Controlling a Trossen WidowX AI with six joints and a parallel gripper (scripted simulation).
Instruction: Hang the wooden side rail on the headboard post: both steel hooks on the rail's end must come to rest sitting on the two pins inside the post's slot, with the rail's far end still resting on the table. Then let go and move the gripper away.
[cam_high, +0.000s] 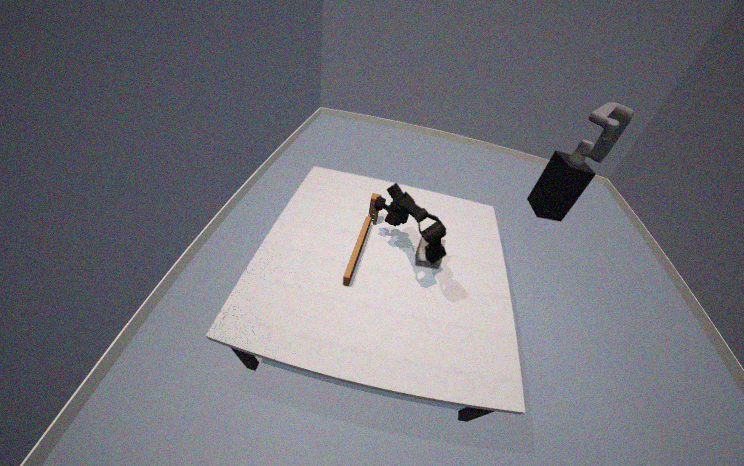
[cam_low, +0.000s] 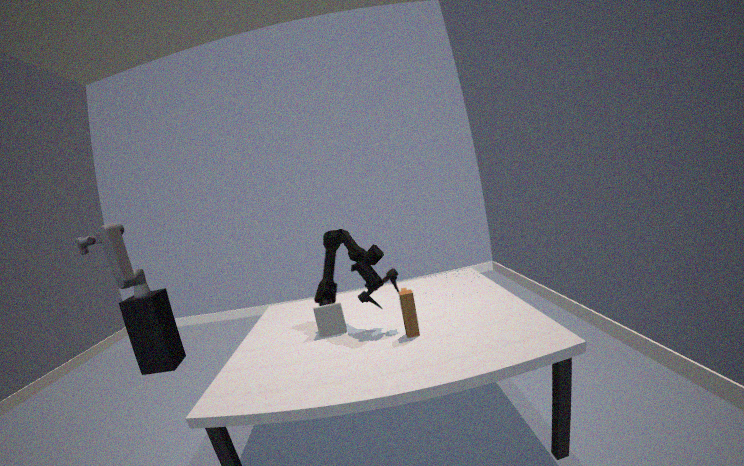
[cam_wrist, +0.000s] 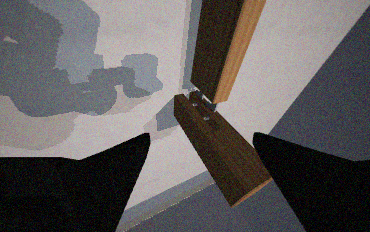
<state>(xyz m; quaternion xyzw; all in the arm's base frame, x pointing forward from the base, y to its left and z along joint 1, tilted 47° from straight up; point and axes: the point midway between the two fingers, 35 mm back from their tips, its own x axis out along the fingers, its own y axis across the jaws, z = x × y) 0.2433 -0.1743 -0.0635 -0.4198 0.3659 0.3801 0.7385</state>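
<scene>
Right now my gripper tip is 50 mm short of the wooden headboard post, 80 mm to the left of it and 50 mm above it.
</scene>
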